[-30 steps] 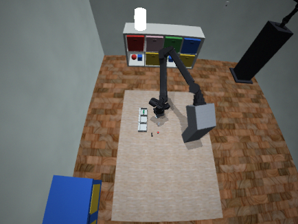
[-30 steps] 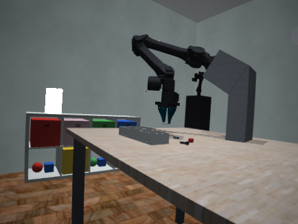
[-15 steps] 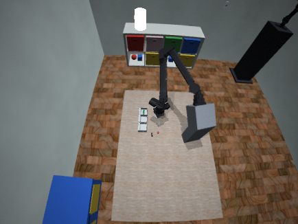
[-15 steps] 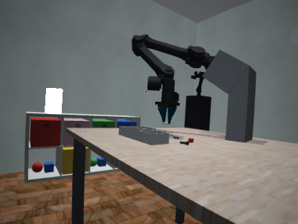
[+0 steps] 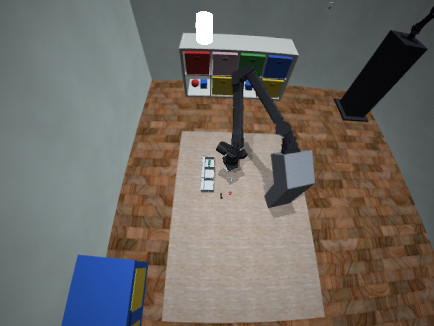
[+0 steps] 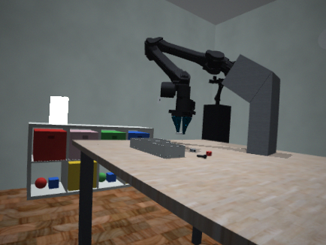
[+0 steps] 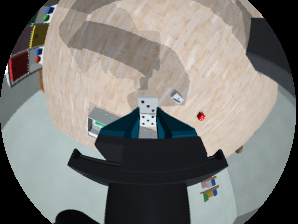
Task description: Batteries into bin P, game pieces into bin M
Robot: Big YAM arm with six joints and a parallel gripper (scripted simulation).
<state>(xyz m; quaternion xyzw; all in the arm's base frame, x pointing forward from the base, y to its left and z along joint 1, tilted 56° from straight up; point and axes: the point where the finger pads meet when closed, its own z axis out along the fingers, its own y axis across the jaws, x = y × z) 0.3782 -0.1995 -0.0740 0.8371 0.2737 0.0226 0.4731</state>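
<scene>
Now: hand 150 mm to the right of the red game piece, 70 mm above it and 10 mm past it. From my hand the other things lie so: green piece 130 mm ahead, 70 mm to the right, 60 mm below; white piece right at my hand; black object 180 mm to the left, 70 mm below, 50 mm ahead.
</scene>
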